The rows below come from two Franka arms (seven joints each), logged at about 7 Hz.
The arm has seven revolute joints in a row. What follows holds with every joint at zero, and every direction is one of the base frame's.
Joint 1 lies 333 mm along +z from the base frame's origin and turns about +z.
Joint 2 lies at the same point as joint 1 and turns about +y.
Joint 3 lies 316 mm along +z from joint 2 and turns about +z.
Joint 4 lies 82.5 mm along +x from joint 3 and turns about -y.
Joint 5 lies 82.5 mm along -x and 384 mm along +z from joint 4 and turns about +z.
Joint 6 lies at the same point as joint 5 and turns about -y.
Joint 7 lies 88 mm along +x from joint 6 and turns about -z.
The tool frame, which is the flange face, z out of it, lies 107 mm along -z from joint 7; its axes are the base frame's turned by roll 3.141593, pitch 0 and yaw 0 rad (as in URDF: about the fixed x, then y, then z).
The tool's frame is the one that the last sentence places.
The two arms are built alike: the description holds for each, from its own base.
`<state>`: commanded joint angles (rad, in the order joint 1, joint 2, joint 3, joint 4, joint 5, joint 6, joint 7); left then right.
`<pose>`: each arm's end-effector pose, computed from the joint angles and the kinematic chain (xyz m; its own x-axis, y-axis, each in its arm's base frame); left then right.
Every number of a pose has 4 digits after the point.
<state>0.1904 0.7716 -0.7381 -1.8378 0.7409 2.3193 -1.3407 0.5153 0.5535 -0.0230 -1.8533 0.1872 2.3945 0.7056</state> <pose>0.5629 -0.2956 0.1914 0.9206 0.3897 0.0259 0.3902 -0.9206 -0.0151 0.5644 0.3054 0.2209 0.9375 -0.3368 -0.0878 -0.3433 -0.9363 -0.0735</pose>
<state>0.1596 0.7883 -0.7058 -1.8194 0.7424 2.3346 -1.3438 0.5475 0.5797 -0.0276 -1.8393 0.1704 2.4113 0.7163</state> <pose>0.5660 -0.2981 0.1816 0.9195 0.3918 0.0308 0.3924 -0.9197 -0.0147 0.5589 0.3223 0.2112 0.9476 -0.3109 -0.0735 -0.3156 -0.9467 -0.0650</pose>
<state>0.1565 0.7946 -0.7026 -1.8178 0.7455 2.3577 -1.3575 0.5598 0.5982 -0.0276 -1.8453 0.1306 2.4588 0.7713</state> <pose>0.5668 -0.3003 0.1801 0.9150 0.4021 0.0335 0.4022 -0.9155 0.0050 0.5560 0.3285 0.2010 0.9441 -0.3274 -0.0384 -0.3292 -0.9425 -0.0579</pose>
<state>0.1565 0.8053 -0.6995 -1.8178 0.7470 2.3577 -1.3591 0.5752 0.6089 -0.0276 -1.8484 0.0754 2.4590 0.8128</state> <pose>0.5657 -0.2990 0.1737 0.9142 0.4046 0.0247 0.4047 -0.9144 -0.0001 0.5487 0.3357 0.1929 0.9495 -0.3130 -0.0222 -0.3135 -0.9493 -0.0229</pose>
